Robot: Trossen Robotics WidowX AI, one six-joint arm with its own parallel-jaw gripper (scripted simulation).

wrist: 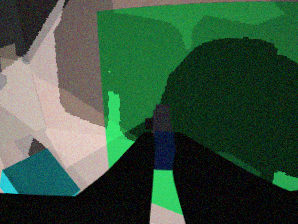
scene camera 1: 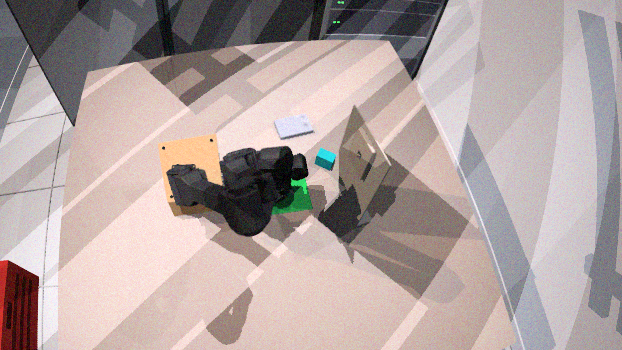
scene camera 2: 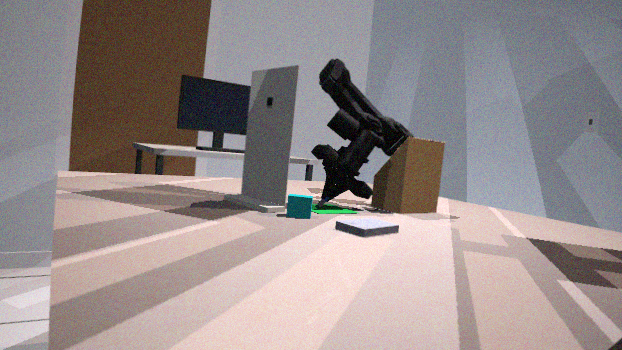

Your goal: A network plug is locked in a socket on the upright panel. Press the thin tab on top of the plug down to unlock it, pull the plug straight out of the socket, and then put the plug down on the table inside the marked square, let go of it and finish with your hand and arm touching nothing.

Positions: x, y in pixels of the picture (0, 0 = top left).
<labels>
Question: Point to an upright panel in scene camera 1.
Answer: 361, 165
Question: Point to a blue network plug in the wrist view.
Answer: At 164, 148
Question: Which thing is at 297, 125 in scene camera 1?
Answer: A flat grey slab.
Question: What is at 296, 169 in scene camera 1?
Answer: My gripper.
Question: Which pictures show the flat grey slab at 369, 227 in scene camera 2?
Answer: Scene camera 1 and scene camera 2 only.
</labels>
